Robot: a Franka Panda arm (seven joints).
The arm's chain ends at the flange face. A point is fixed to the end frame.
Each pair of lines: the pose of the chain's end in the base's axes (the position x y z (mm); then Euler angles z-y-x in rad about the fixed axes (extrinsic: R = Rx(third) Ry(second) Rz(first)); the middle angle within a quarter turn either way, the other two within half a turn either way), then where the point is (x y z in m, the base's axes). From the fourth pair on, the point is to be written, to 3 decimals.
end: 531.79 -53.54 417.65 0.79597 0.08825 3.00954
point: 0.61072 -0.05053 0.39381
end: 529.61 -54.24 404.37 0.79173 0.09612 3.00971
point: 0.60870 -0.05082 0.38110
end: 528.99 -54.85 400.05 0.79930 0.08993 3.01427
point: 0.60798 -0.05197 0.37639
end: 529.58 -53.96 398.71 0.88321 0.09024 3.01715
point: 0.609 -0.057 0.376
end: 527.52 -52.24 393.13 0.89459 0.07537 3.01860
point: 0.606 -0.057 0.369
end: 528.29 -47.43 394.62 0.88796 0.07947 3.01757
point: 0.607 -0.051 0.371
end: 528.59 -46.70 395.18 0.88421 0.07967 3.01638
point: 0.608 -0.050 0.372
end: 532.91 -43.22 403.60 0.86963 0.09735 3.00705
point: 0.612 -0.046 0.381
